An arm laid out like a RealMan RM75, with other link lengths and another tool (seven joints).
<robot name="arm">
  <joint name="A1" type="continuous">
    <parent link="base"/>
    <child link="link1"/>
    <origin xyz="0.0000 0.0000 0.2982"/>
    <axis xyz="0 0 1"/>
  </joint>
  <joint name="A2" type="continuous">
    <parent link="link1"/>
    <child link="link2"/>
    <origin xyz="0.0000 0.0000 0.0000"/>
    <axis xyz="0 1 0"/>
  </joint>
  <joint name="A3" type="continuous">
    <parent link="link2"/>
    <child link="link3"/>
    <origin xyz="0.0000 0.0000 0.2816"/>
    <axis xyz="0 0 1"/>
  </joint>
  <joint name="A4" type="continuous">
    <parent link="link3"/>
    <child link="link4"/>
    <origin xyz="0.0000 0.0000 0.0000"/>
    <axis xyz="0 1 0"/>
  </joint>
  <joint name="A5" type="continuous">
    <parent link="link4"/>
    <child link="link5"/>
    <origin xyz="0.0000 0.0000 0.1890"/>
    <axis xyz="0 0 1"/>
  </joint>
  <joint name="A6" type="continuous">
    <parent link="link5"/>
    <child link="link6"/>
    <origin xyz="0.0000 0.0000 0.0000"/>
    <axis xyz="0 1 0"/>
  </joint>
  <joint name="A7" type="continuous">
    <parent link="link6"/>
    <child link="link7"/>
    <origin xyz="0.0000 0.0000 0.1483"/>
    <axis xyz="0 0 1"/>
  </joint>
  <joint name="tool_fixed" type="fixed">
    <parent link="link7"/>
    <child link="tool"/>
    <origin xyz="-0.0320 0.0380 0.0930" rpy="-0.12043 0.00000 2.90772"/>
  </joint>
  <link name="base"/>
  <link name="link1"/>
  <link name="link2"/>
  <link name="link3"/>
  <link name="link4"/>
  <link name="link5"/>
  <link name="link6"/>
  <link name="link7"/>
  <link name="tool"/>
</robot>
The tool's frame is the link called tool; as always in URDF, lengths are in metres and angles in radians. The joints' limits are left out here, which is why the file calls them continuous.
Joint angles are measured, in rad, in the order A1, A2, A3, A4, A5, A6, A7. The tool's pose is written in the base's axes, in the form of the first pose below.
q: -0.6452 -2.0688 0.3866 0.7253 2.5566 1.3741 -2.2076
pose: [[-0.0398, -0.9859, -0.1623, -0.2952], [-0.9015, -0.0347, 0.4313, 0.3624], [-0.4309, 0.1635, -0.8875, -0.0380], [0, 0, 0, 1]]
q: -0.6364 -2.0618 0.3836 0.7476 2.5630 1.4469 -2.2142
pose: [[-0.0372, -0.9893, -0.1408, -0.2916], [-0.9176, -0.0220, 0.3970, 0.3506], [-0.3958, 0.1440, -0.9070, -0.0331], [0, 0, 0, 1]]
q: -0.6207 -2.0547 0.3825 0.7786 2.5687 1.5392 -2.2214
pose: [[-0.0338, -0.9928, -0.1150, -0.2880], [-0.9361, -0.0089, 0.3516, 0.3340], [-0.3500, 0.1195, -0.9291, -0.0266], [0, 0, 0, 1]]
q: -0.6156 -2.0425 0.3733 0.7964 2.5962 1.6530 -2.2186
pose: [[-0.0399, -0.9956, -0.0852, -0.2828], [-0.9610, 0.0149, 0.2763, 0.3120], [-0.2738, 0.0929, -0.9573, -0.0200], [0, 0, 0, 1]]
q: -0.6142 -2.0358 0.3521 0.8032 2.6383 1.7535 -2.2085
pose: [[-0.0407, -0.9975, -0.0585, -0.2786], [-0.9797, 0.0284, 0.1985, 0.2900], [-0.1963, 0.0654, -0.9784, -0.0154], [0, 0, 0, 1]]
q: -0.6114 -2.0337 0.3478 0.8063 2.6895 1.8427 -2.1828
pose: [[-0.0582, -0.9973, -0.0451, -0.2772], [-0.9928, 0.0531, 0.1073, 0.2653], [-0.1046, 0.0510, -0.9932, -0.0128], [0, 0, 0, 1]]
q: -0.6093 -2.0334 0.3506 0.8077 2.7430 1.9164 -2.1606
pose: [[-0.0706, -0.9966, -0.0417, -0.2772], [-0.9974, 0.0699, 0.0185, 0.2428], [-0.0156, 0.0429, -0.9990, -0.0099], [0, 0, 0, 1]]
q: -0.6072 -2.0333 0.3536 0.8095 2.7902 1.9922 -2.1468
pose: [[-0.0736, -0.9968, -0.0308, -0.2749], [-0.9948, 0.0756, -0.0687, 0.2216], [0.0708, 0.0256, -0.9972, -0.0047], [0, 0, 0, 1]]
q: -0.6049 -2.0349 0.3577 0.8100 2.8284 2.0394 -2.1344
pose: [[-0.0744, -0.9968, -0.0282, -0.2744], [-0.9884, 0.0775, -0.1304, 0.2068], [0.1321, 0.0182, -0.9911, -0.0012], [0, 0, 0, 1]]
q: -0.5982 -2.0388 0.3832 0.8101 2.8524 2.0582 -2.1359
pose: [[-0.0676, -0.9968, -0.0428, -0.2770], [-0.9809, 0.0742, -0.1799, 0.1956], [0.1825, 0.0299, -0.9828, -0.0007], [0, 0, 0, 1]]
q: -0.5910 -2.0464 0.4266 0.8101 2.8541 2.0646 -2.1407
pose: [[-0.0715, -0.9958, -0.0574, -0.2782], [-0.9717, 0.0825, -0.2211, 0.1871], [0.2249, 0.0400, -0.9736, -0.0027], [0, 0, 0, 1]]
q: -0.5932 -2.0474 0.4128 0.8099 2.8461 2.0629 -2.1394
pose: [[-0.0737, -0.9963, -0.0446, -0.2758], [-0.9752, 0.0814, -0.2059, 0.1900], [0.2088, 0.0283, -0.9776, -0.0034], [0, 0, 0, 1]]
